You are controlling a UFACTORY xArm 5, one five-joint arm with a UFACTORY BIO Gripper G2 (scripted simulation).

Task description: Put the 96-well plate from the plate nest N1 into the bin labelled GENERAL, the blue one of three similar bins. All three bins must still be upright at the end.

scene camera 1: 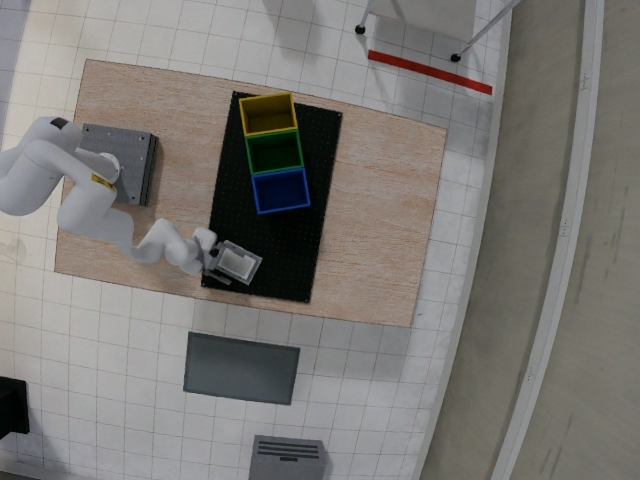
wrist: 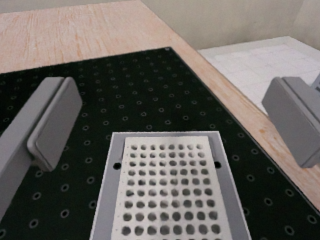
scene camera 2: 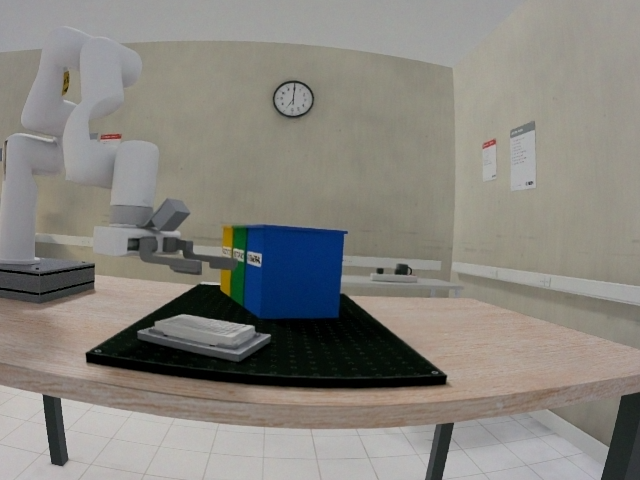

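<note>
Scene camera 2 shows me a white 96-well plate (scene camera 2: 199,329), and I can see the plate in the wrist view (wrist: 159,175) as well. There is also a blue general bin (scene camera 2: 291,272), but in the wrist view the blue general bin is out of frame. I see a green bin (scene camera 2: 240,232) too, and in the wrist view the green bin is out of frame.
</note>
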